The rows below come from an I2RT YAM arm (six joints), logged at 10 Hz.
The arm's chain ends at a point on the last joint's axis. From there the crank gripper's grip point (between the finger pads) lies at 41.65 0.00 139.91 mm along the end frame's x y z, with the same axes.
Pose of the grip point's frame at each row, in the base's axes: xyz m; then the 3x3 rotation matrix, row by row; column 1 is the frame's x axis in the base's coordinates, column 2 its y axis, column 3 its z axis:
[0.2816 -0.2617 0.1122], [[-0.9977 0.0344 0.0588], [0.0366 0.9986 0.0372], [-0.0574 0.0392 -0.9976]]
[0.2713 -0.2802 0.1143], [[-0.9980 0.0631 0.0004], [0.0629 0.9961 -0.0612], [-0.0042 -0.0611 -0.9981]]
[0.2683 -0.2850 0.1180], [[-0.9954 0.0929 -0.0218], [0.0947 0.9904 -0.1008], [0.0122 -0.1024 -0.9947]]
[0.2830 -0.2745 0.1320], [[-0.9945 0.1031 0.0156], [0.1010 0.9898 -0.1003], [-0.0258 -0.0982 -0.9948]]
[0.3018 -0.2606 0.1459], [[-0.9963 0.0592 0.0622], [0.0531 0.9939 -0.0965], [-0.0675 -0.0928 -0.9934]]
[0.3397 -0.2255 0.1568], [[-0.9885 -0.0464 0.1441], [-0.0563 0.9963 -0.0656], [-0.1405 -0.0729 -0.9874]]
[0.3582 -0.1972 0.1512], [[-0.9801 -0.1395 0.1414], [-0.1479 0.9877 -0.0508], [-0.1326 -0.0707 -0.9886]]
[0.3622 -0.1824 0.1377], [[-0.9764 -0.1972 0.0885], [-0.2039 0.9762 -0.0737], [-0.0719 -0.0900 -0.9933]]
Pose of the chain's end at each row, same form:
[0.3149 -0.2684 0.2542], [[-0.9977 0.0344 0.0588], [0.0366 0.9986 0.0372], [-0.0574 0.0392 -0.9976]]
[0.3128 -0.2743 0.2541], [[-0.9980 0.0631 0.0004], [0.0629 0.9961 -0.0612], [-0.0042 -0.0611 -0.9981]]
[0.3128 -0.2748 0.2567], [[-0.9954 0.0929 -0.0218], [0.0947 0.9904 -0.1008], [0.0122 -0.1024 -0.9947]]
[0.3222 -0.2647 0.2723], [[-0.9945 0.1031 0.0156], [0.1010 0.9898 -0.1003], [-0.0258 -0.0982 -0.9948]]
[0.3346 -0.2493 0.2877], [[-0.9963 0.0592 0.0622], [0.0531 0.9939 -0.0965], [-0.0675 -0.0928 -0.9934]]
[0.3607 -0.2140 0.3008], [[-0.9885 -0.0464 0.1441], [-0.0563 0.9963 -0.0656], [-0.1405 -0.0729 -0.9874]]
[0.3792 -0.1839 0.2950], [[-0.9801 -0.1395 0.1414], [-0.1479 0.9877 -0.0508], [-0.1326 -0.0707 -0.9886]]
[0.3905 -0.1636 0.2797], [[-0.9764 -0.1972 0.0885], [-0.2039 0.9762 -0.0737], [-0.0719 -0.0900 -0.9933]]

